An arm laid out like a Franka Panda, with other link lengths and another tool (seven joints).
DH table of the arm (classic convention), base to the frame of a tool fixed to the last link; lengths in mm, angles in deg. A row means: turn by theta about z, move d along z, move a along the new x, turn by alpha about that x. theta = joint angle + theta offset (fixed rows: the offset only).
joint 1: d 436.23, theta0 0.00, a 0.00, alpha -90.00
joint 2: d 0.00, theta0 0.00, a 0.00, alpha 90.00
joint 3: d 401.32, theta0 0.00, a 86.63, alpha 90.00
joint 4: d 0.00, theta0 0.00, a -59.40, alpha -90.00
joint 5: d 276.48, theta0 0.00, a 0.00, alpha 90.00
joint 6: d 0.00, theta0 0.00, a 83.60, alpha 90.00
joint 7: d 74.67, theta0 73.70, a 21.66, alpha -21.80
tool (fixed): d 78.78, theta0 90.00, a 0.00, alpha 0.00
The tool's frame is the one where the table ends.
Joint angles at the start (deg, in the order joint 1, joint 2, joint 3, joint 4, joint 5, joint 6, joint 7): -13.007 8.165 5.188 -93.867 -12.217 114.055 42.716
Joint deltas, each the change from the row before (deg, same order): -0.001 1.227 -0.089 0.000 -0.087 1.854 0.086; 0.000 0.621 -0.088 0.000 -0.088 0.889 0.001; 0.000 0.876 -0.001 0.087 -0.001 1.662 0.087; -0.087 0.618 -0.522 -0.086 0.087 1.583 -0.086; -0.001 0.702 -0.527 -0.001 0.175 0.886 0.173; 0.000 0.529 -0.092 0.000 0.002 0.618 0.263; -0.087 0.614 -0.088 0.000 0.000 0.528 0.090; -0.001 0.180 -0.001 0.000 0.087 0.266 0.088; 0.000 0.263 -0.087 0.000 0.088 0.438 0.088; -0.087 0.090 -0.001 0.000 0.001 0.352 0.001; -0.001 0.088 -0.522 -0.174 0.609 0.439 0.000
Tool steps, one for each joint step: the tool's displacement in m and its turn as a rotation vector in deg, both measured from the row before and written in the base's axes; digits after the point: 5 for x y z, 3 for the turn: 0.00944 -0.00195 -0.00842 0.030 -0.619 0.207; 0.00451 -0.00141 -0.00436 -0.037 -0.249 0.105; 0.00765 -0.00071 -0.00518 0.060 -0.875 0.235; 0.00489 -0.00534 -0.00408 -0.023 -0.832 -0.236; 0.00387 -0.00447 -0.00541 0.175 -0.218 -0.561; 0.00327 -0.00103 -0.00413 0.102 -0.139 -0.225; 0.00317 -0.00198 -0.00507 0.088 0.068 -0.160; 0.00128 0.00004 -0.00138 0.117 -0.116 -0.062; 0.00182 -0.00072 -0.00193 0.099 -0.199 -0.114; 0.00095 -0.00088 -0.00035 -0.014 -0.257 -0.025; -0.00003 -0.00326 -0.00157 0.452 -0.241 -0.614
